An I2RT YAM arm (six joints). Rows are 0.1 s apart.
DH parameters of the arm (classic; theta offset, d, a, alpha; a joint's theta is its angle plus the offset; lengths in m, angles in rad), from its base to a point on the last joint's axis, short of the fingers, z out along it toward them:
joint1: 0 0.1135 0.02 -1.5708
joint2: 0 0 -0.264 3.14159
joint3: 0.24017 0 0.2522 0
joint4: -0.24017 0 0.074 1.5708
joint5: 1.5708 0 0 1.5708
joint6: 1.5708 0.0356 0 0
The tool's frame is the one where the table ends.
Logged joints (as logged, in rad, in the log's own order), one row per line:
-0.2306, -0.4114, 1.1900, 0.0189, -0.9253, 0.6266
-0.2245, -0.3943, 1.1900, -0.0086, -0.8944, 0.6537
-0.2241, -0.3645, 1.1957, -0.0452, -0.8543, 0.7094
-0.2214, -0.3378, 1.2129, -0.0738, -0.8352, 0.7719
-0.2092, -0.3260, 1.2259, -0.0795, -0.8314, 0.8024
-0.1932, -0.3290, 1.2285, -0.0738, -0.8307, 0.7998
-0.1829, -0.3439, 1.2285, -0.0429, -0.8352, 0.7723
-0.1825, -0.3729, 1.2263, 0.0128, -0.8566, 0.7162
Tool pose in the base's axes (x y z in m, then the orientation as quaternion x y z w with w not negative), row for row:
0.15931, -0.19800, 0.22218, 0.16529, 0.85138, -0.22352, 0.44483
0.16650, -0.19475, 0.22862, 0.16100, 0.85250, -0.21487, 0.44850
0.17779, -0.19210, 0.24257, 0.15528, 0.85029, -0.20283, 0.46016
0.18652, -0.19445, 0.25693, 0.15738, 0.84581, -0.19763, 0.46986
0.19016, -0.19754, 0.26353, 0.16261, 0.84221, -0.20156, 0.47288
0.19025, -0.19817, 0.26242, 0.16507, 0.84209, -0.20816, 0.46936
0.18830, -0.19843, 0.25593, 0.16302, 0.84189, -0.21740, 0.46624
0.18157, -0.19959, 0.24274, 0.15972, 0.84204, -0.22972, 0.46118
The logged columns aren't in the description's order. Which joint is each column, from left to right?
Columns, left to right: joint5, joint6, joint2, joint4, joint1, joint3.
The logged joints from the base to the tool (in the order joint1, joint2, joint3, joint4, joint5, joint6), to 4 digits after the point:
-0.9253, 1.1900, 0.6266, 0.0189, -0.2306, -0.4114
-0.8944, 1.1900, 0.6537, -0.0086, -0.2245, -0.3943
-0.8543, 1.1957, 0.7094, -0.0452, -0.2241, -0.3645
-0.8352, 1.2129, 0.7719, -0.0738, -0.2214, -0.3378
-0.8314, 1.2259, 0.8024, -0.0795, -0.2092, -0.3260
-0.8307, 1.2285, 0.7998, -0.0738, -0.1932, -0.3290
-0.8352, 1.2285, 0.7723, -0.0429, -0.1829, -0.3439
-0.8566, 1.2263, 0.7162, 0.0128, -0.1825, -0.3729

